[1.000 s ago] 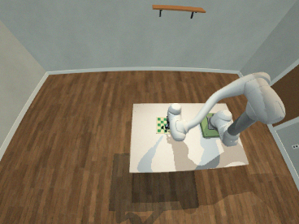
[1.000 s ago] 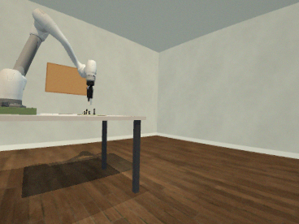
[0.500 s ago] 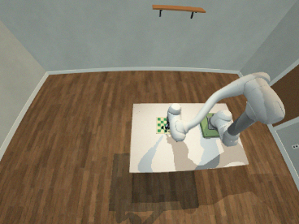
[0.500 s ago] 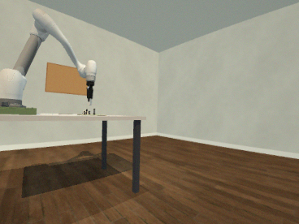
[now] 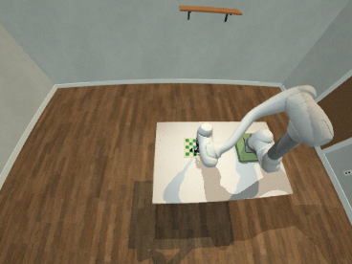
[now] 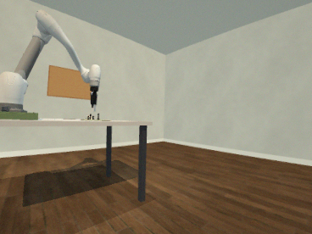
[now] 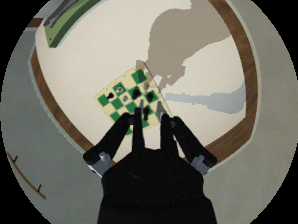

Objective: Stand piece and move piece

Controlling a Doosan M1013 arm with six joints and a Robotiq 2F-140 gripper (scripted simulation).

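My hand is 9 cm above the dark piece. Also, from my hand: green-and-white chessboard (1 cm ahead, 7 cm to the right, 11 cm below); then pale piece (4 cm behind, 9 cm below).
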